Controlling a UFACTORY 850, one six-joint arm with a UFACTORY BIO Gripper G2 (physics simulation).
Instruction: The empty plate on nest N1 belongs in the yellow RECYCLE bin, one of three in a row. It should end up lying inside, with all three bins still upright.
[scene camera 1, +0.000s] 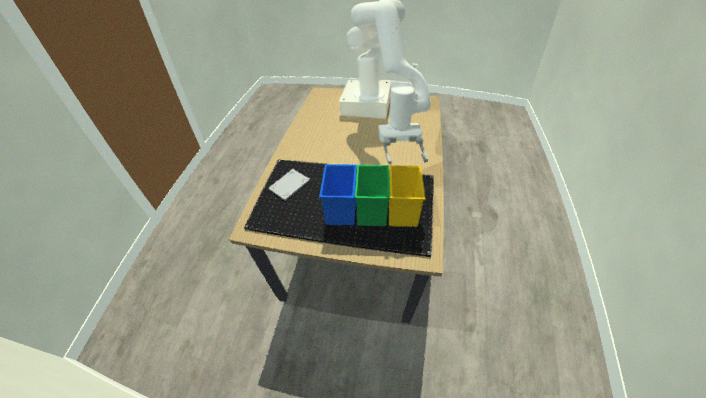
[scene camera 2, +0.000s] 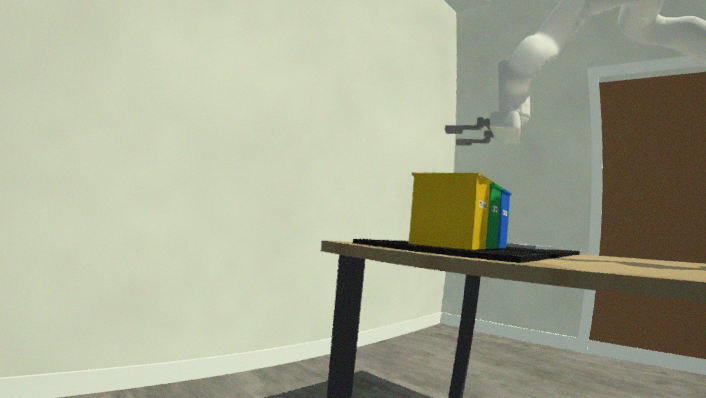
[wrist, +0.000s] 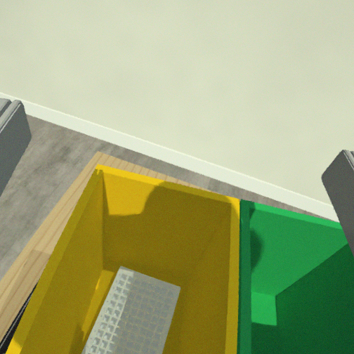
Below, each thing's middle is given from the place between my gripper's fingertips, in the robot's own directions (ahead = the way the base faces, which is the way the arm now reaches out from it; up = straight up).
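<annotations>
With the yellow bin (scene camera 2: 450, 210) as my reference, my gripper is 200 mm above it and 10 mm past it. The green bin (scene camera 1: 372, 192) is 200 mm below my hand and 130 mm to the right of it. As for the blue bin (scene camera 1: 337, 193), it is 200 mm below my hand and 260 mm to the right of it. Going by their middles, of the things named here the blue bin is the farthest from my gripper.
</annotations>
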